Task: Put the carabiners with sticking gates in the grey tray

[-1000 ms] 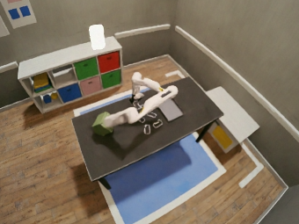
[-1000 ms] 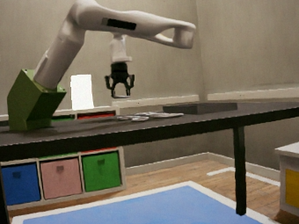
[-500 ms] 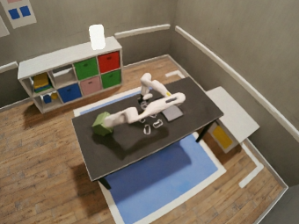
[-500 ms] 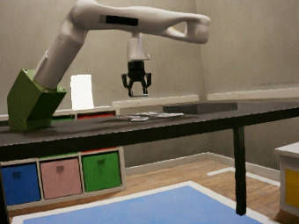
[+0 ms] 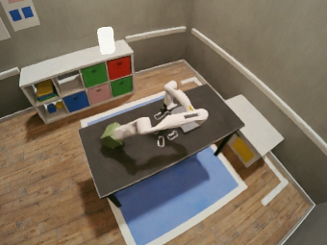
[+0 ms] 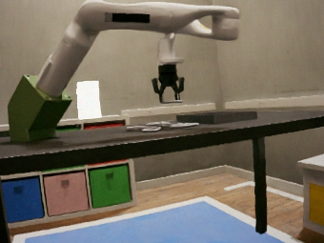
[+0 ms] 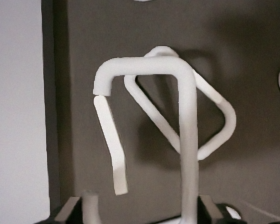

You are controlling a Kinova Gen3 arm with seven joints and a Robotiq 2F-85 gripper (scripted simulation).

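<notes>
The grey tray is 15 cm ahead of my hand, 10 cm to the right of it and 9 cm below it.
</notes>
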